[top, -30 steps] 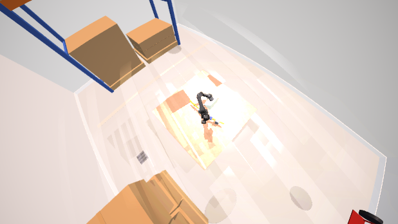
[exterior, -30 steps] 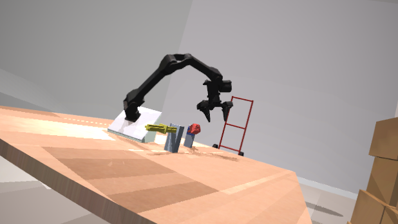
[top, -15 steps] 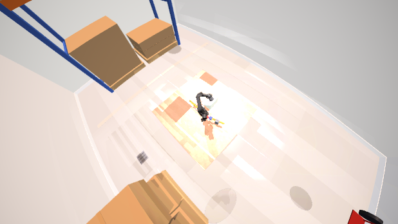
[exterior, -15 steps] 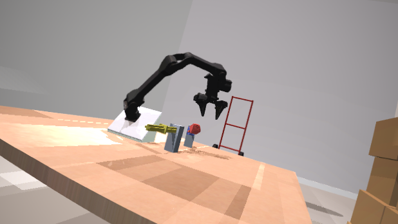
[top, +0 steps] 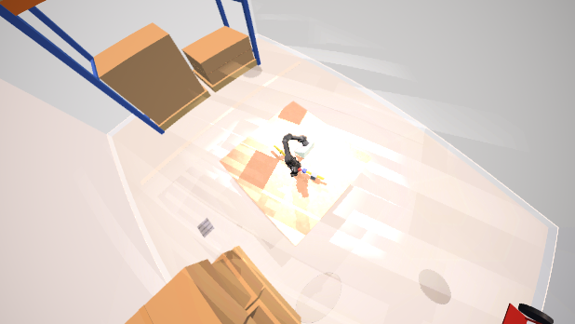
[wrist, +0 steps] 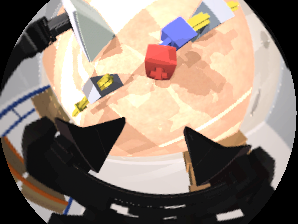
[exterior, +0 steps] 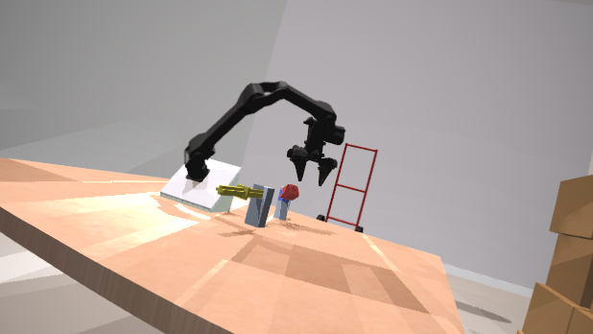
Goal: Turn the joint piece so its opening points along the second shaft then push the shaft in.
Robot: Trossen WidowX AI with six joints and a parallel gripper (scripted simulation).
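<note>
Now: gripper tip 70 mm past the red joint piece, 50 mm to the right of it and 50 mm above it.
</note>
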